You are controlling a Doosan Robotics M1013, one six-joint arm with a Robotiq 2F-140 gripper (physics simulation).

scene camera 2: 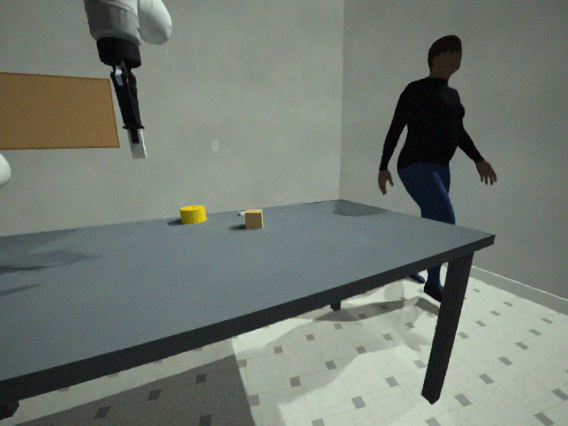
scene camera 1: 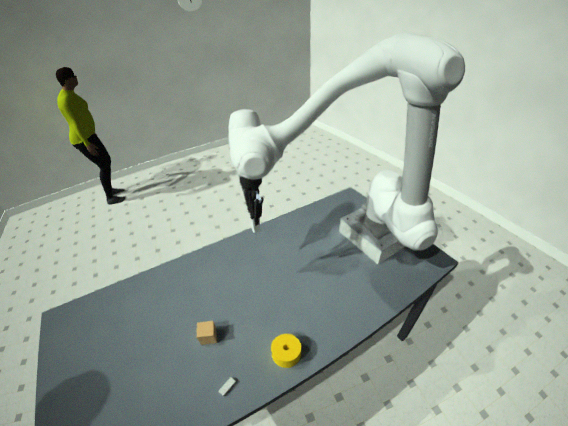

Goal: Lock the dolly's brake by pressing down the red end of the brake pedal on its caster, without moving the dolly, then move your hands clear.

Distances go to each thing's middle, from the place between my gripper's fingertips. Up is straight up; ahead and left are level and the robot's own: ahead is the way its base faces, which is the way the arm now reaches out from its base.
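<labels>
You'd find the yellow cylinder point(scene camera 1: 286, 349) a good way below my hand, slightly ahead of it and a long way to the left of it.
</labels>
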